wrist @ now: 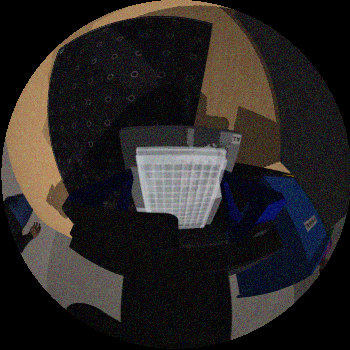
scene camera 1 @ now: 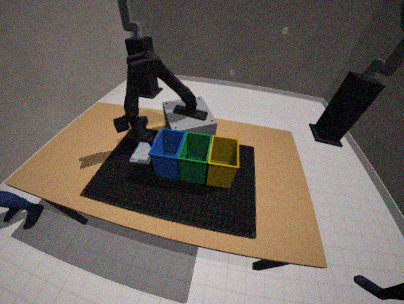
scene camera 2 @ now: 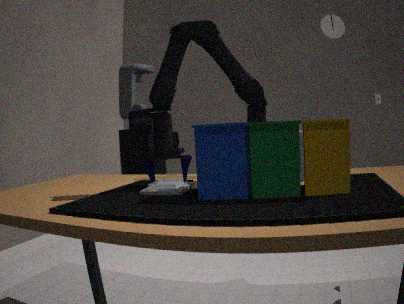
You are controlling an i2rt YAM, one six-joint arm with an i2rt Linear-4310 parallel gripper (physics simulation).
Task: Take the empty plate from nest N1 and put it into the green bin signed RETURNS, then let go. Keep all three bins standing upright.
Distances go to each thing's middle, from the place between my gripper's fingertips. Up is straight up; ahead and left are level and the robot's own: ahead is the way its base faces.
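Scene:
The blue bin (scene camera 2: 223, 158) is 210 mm to the left of my hand, 70 mm ahead of it and 80 mm above it. There's a green bin (scene camera 2: 275, 147) as well, 340 mm to the left of my hand, 60 mm ahead and 80 mm higher than it, and a yellow bin (scene camera 2: 326, 142) that's 40 mm ahead of my hand, 470 mm to the left of it and 80 mm above it. As for the gridded plate (wrist: 182, 180), my hand's 30 mm short of it and 10 mm to the right of it.

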